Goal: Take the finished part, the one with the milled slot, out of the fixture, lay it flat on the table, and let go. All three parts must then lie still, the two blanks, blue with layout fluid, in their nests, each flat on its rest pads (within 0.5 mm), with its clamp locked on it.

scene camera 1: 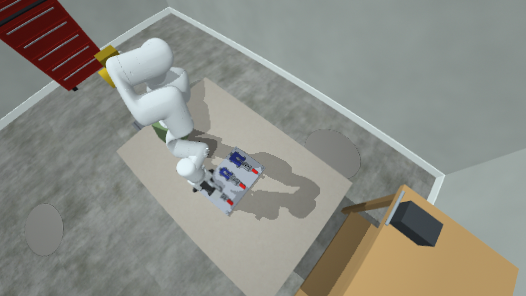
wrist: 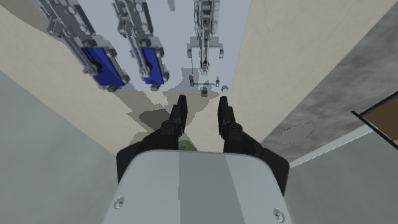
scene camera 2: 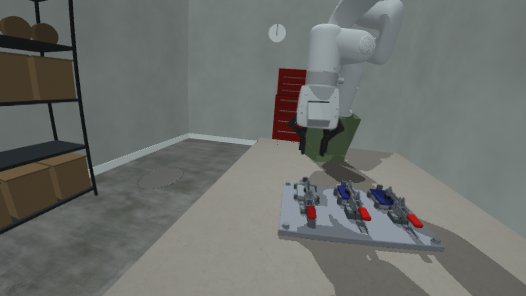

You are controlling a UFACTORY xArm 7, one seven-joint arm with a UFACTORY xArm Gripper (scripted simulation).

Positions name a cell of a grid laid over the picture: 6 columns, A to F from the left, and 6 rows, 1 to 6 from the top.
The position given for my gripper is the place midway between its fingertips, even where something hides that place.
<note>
In view: my gripper (scene camera 2: D4) and a grey part (wrist: D3).
My gripper shows as well in the wrist view (wrist: D3).
</note>
